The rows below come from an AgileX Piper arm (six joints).
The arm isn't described. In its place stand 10 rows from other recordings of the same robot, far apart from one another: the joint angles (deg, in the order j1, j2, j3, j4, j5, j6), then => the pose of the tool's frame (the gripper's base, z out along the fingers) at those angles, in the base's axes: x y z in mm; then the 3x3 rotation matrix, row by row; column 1 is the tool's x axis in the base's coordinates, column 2 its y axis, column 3 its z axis.
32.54, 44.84, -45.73, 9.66, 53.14, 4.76 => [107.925, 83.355, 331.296], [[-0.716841, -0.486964, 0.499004], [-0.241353, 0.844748, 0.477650], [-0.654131, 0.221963, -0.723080]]
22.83, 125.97, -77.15, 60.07, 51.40, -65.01 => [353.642, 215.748, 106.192], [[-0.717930, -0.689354, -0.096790], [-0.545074, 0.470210, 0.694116], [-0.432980, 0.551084, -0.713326]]
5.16, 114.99, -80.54, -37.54, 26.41, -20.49 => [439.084, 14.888, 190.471], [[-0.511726, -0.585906, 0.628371], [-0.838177, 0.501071, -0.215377], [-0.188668, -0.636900, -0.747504]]
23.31, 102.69, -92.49, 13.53, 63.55, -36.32 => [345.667, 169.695, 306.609], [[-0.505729, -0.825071, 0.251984], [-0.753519, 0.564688, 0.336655], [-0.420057, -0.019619, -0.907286]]
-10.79, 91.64, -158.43, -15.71, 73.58, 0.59 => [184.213, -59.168, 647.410], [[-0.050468, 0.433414, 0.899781], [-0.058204, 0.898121, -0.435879], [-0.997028, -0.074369, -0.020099]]
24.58, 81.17, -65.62, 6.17, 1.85, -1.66 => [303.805, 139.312, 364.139], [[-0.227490, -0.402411, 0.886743], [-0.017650, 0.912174, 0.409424], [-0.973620, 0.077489, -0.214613]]
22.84, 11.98, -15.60, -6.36, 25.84, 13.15 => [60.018, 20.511, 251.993], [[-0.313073, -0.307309, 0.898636], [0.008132, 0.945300, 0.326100], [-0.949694, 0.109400, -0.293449]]
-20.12, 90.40, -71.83, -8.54, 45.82, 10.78 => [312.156, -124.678, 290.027], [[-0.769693, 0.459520, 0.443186], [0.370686, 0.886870, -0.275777], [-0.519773, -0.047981, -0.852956]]
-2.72, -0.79, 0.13, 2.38, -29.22, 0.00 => [38.982, -3.699, 256.307], [[0.572810, 0.043326, 0.818543], [0.009070, 0.998206, -0.059183], [-0.819638, 0.041325, 0.571389]]
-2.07, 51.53, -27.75, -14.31, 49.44, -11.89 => [132.771, -21.898, 225.723], [[-0.898274, -0.234644, 0.371546], [-0.324678, 0.924148, -0.201332], [-0.296122, -0.301484, -0.906322]]
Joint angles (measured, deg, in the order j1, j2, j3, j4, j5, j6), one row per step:
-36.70, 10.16, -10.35, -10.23, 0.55, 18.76
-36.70, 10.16, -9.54, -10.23, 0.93, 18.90
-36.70, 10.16, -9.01, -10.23, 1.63, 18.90
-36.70, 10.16, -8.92, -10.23, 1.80, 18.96
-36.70, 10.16, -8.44, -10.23, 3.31, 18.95
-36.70, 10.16, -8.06, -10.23, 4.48, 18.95
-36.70, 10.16, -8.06, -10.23, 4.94, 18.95
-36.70, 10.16, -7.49, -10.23, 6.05, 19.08
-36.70, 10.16, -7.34, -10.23, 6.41, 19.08
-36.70, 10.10, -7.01, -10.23, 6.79, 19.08
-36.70, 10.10, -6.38, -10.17, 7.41, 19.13
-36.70, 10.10, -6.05, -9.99, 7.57, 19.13
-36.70, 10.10, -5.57, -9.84, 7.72, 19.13
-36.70, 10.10, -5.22, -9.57, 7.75, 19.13
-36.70, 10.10, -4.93, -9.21, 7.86, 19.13
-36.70, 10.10, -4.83, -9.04, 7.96, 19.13
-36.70, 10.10, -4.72, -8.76, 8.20, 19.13
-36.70, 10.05, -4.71, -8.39, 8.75, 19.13
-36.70, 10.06, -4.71, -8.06, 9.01, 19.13
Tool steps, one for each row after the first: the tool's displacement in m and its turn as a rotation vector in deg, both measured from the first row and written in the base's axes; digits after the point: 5 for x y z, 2 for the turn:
0.00053, -0.00053, -0.00538, 0.82, 0.86, -0.06
0.00078, -0.00096, -0.00961, 1.56, 1.83, -0.18
0.00081, -0.00105, -0.01041, 1.76, 2.00, -0.21
0.00085, -0.00160, -0.01562, 2.95, 3.57, -0.48
0.00081, -0.00199, -0.01971, 3.87, 4.79, -0.69
0.00072, -0.00208, -0.02042, 4.15, 5.15, -0.77
0.00069, -0.00245, -0.02554, 5.25, 6.40, -0.97
0.00065, -0.00254, -0.02700, 5.55, 6.80, -1.04
0.00057, -0.00261, -0.02948, 5.94, 7.32, -1.11
0.00057, -0.00282, -0.03419, 6.77, 8.25, -1.21
0.00062, -0.00287, -0.03641, 7.20, 8.53, -1.22
0.00069, -0.00293, -0.03950, 7.70, 8.95, -1.24
0.00077, -0.00293, -0.04164, 8.14, 9.10, -1.22
0.00082, -0.00290, -0.04355, 8.66, 9.21, -1.20
0.00082, -0.00289, -0.04430, 8.92, 9.27, -1.20
0.00079, -0.00286, -0.04534, 9.35, 9.38, -1.21
0.00059, -0.00277, -0.04621, 9.95, 9.56, -1.26
0.00057, -0.00272, -0.04663, 10.38, 9.58, -1.27

